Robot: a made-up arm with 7 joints. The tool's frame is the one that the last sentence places.
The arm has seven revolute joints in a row. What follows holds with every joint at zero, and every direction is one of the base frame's. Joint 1 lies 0.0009 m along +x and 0.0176 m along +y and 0.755 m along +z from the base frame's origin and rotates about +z. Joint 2 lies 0.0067 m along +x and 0.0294 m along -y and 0.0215 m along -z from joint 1 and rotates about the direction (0, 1, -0.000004). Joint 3 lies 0.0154 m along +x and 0.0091 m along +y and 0.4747 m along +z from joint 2 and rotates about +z. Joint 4 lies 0.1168 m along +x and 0.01 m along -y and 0.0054 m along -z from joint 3 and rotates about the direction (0, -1, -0.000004). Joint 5 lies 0.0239 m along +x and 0.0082 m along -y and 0.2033 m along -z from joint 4 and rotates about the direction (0, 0.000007, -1). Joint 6 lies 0.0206 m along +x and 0.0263 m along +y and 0.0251 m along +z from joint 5 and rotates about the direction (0, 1, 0.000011). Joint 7 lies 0.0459 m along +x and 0.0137 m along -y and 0.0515 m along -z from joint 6 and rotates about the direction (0, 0.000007, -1). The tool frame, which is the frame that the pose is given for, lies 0.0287 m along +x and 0.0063 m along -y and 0.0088 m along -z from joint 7; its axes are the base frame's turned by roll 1.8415, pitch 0.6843 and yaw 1.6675 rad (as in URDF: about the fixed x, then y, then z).
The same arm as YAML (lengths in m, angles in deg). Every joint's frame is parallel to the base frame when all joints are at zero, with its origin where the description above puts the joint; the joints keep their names.
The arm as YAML. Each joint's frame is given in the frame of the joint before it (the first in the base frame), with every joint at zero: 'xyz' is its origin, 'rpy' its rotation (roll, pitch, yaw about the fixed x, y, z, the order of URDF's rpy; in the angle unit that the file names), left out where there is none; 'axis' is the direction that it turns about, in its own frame. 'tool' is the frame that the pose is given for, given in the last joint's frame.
units:
  length: m
  angle: deg
joints:
  - name: joint 1
    type: revolute
    origin:
      xyz: [0.0009, 0.0176, 0.755]
    axis: [0.0, 0.0, 1.0]
  - name: joint 2
    type: revolute
    origin:
      xyz: [0.0067, -0.0294, -0.0215]
    axis: [0.0, 1.0, 0.0]
  - name: joint 3
    type: revolute
    origin:
      xyz: [0.0154, 0.0091, 0.4747]
    axis: [0.0, 0.0, 1.0]
  - name: joint 4
    type: revolute
    origin:
      xyz: [0.1168, -0.01, -0.0054]
    axis: [0.0, -1.0, 0.0]
  - name: joint 5
    type: revolute
    origin:
      xyz: [0.0239, -0.0082, -0.2033]
    axis: [0.0, 0.0, -1.0]
  - name: joint 6
    type: revolute
    origin:
      xyz: [0.0206, 0.0263, 0.0251]
    axis: [0.0, 1.0, 0.0]
  - name: joint 7
    type: revolute
    origin:
      xyz: [0.0459, -0.0137, -0.0515]
    axis: [0.0, 0.0, -1.0]
tool:
  origin:
    xyz: [0.0287, -0.0063, -0.0088]
    rpy: [105.51, 39.21, 95.54]

